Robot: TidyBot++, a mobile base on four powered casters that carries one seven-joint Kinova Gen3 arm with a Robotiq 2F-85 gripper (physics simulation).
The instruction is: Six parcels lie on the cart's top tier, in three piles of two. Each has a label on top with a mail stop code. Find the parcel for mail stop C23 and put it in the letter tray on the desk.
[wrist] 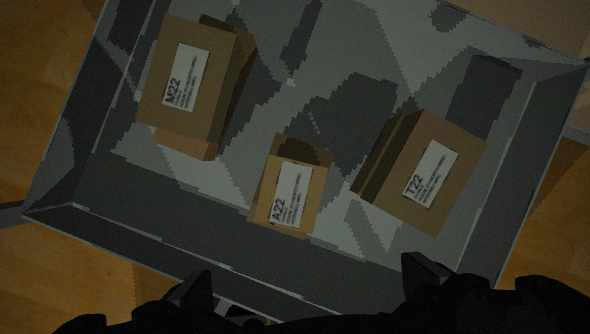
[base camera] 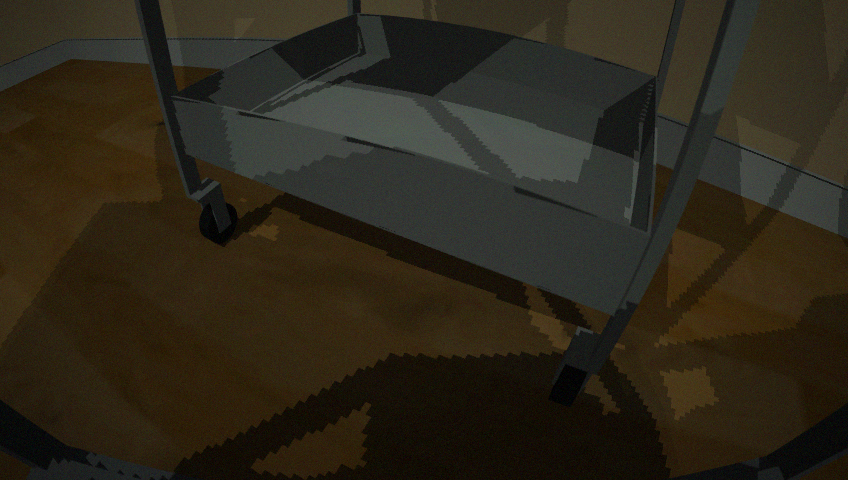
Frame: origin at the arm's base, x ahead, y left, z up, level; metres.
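Seen in the pictures: gripper, between the fingertips: (wrist: 307, 282).
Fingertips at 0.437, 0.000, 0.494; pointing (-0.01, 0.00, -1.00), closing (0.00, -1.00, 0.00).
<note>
Pixels of each thing's middle, then the offset from my fingertips to it, as dx, dy, dz. "spot": a spot on its surface instead. Level surfaces: height alone.
- cart's top tier, height of its surface: dz -0.229
- left parcel, a spot on its surface: (wrist: 185, 144) spot: +0.079, +0.102, -0.177
- cart's lower tier, a spot on its surface: (base camera: 416, 202) spot: -0.105, +0.004, -0.727
In the wrist view, three piles of two cardboard parcels lie on the cart's top tier (wrist: 210, 202). The upper parcel at the left (wrist: 220, 55) is labelled M22. The small upper parcel in the middle (wrist: 320, 187) is labelled A22. The upper parcel at the right (wrist: 450, 185) is labelled T22. The lower parcels show at their edges, under the left parcel (wrist: 185, 144), behind the middle one and at the left of the right one; their labels are hidden. No C23 label shows. My gripper (wrist: 307, 282) is open and empty, above the tier's near wall. The letter tray and desk do not show.
In the base camera view, the cart's lower tier (base camera: 416, 202) stands ahead with raised walls. Its near posts (base camera: 163, 101) (base camera: 684, 178) run down to casters (base camera: 218, 221) (base camera: 570, 380) on the wooden floor. A wall (base camera: 487, 11) with a pale skirting board (base camera: 767, 172) stands behind the cart.
</note>
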